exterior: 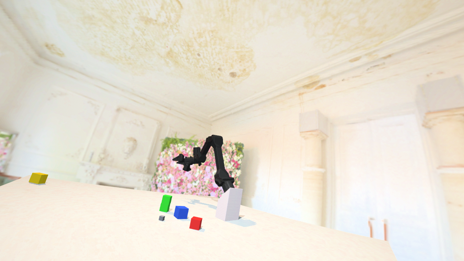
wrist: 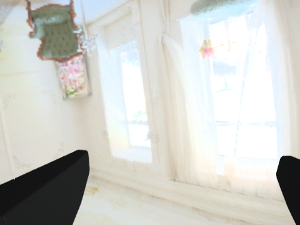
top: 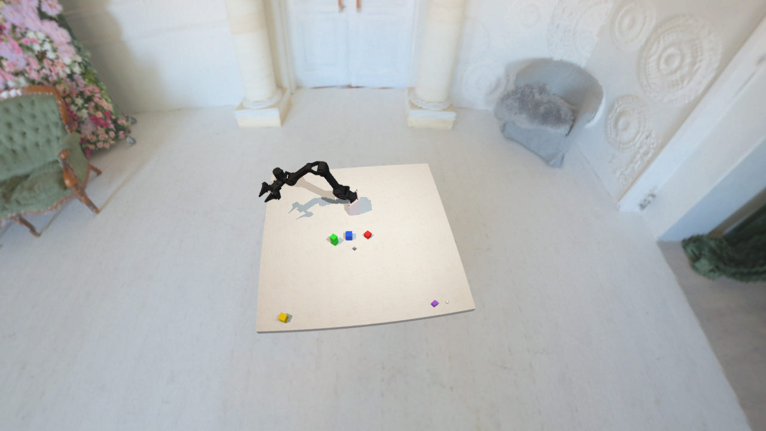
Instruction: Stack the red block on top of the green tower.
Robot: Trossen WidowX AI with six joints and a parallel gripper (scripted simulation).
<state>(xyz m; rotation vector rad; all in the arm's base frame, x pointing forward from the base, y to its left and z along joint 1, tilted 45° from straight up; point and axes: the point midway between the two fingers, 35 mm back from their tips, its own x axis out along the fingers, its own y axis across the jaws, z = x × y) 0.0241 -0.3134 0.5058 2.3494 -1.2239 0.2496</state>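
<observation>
My gripper tip is 660 mm to the right of the red block, 240 mm above it and 210 mm short of it. Round my gripper tip: yellow cube: 720 mm ahead, 240 mm below, 90 mm to the left; then blue block: 540 mm to the left, 230 mm below, 200 mm ahead; then small grey cube: 560 mm to the left, 290 mm ahead, 250 mm below.
</observation>
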